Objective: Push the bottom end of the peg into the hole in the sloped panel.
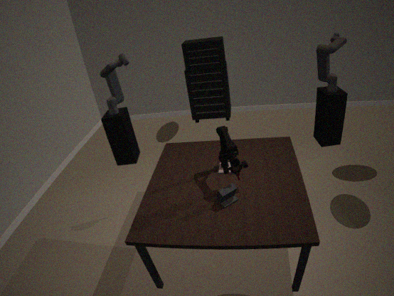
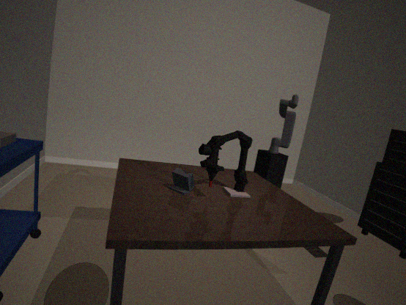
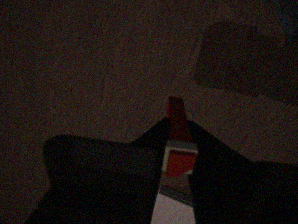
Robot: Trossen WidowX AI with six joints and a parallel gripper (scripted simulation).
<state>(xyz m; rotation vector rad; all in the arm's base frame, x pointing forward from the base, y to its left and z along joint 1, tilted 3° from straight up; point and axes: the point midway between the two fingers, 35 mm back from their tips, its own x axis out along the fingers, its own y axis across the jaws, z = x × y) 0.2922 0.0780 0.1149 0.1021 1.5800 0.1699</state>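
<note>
The grey sloped panel block lies 140 mm ahead of my gripper tip, 110 mm to the right of it and 30 mm below it. Round my gripper tip: red peg: 20 mm above.
</note>
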